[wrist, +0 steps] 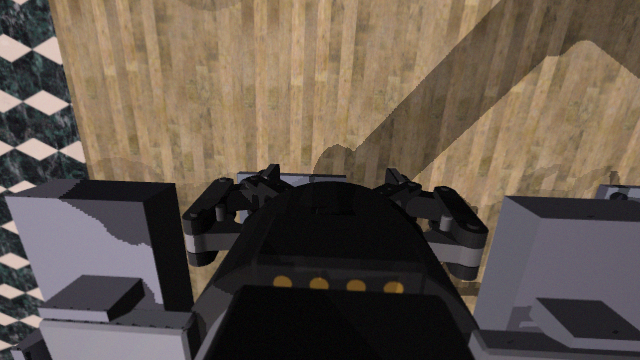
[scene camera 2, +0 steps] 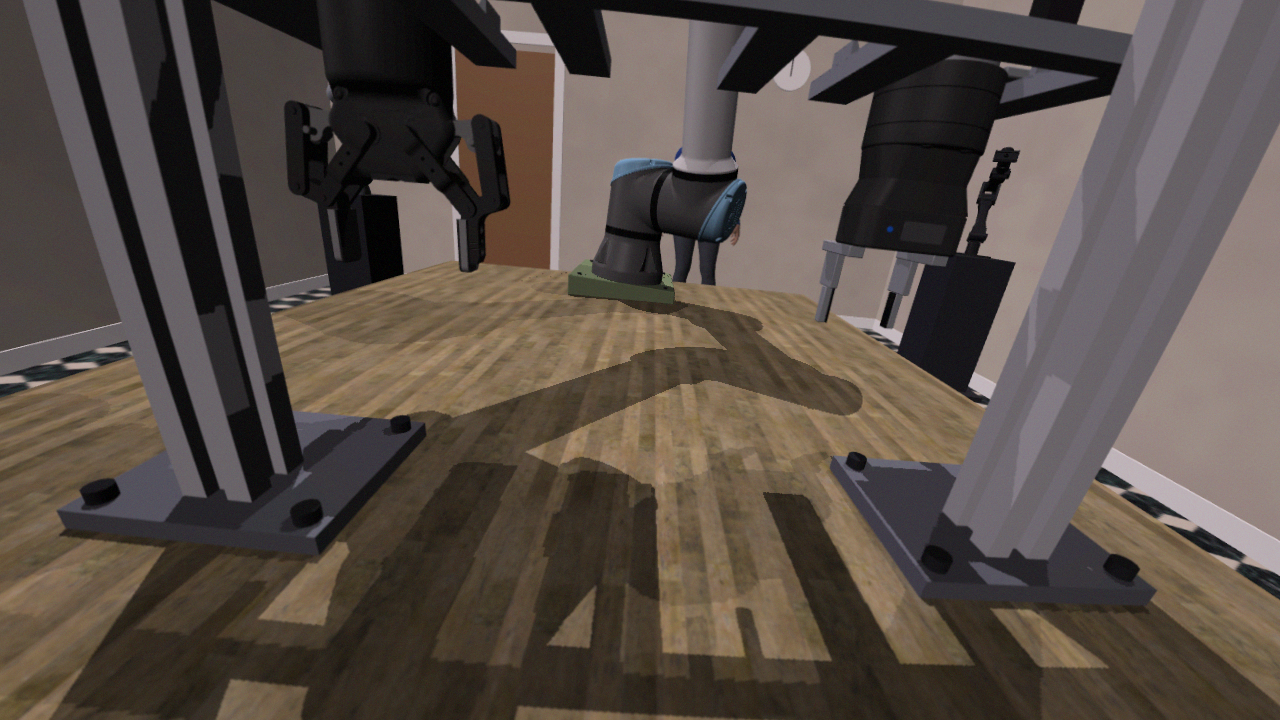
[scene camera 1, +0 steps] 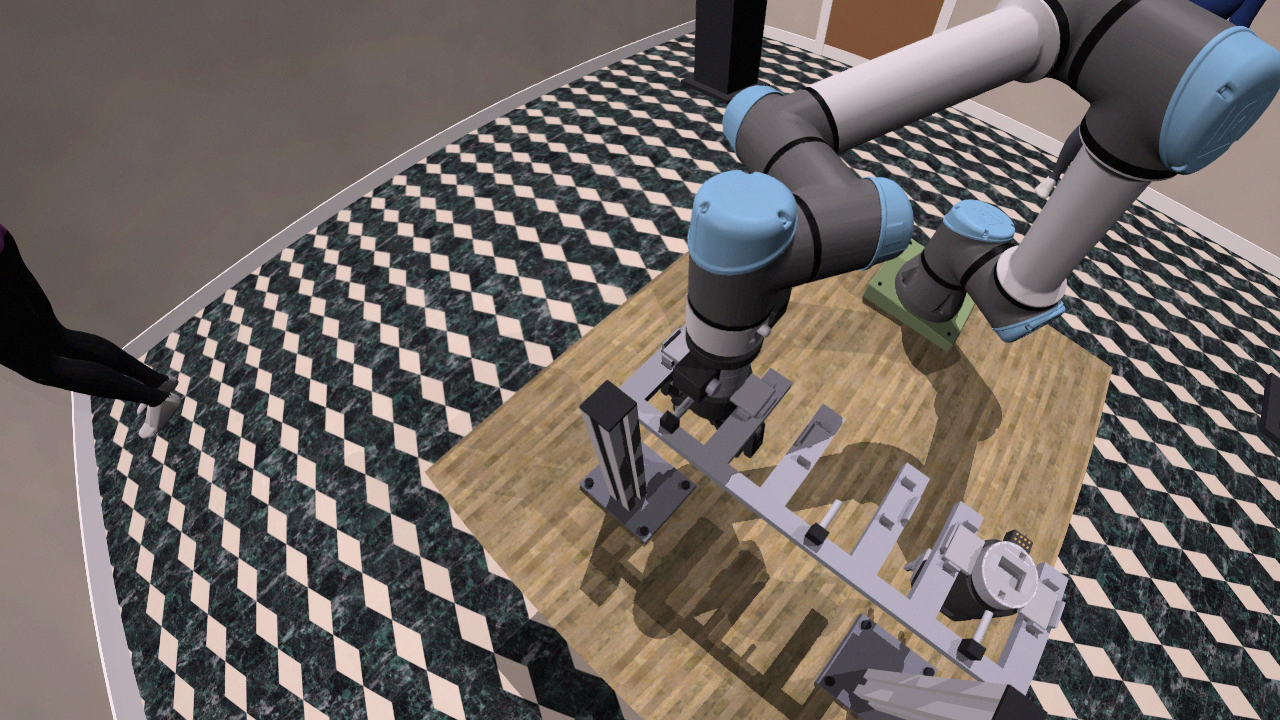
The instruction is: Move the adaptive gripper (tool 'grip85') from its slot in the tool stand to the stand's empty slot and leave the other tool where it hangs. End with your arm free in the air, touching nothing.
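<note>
There's a parallel gripper (scene camera 2: 925, 133), (scene camera 1: 999, 576), but in the wrist view it's out of frame. You'd also find an adaptive gripper (scene camera 2: 391, 76), (wrist: 335, 235), (scene camera 1: 751, 395). And a tool stand (wrist: 98, 249) is there as well.
</note>
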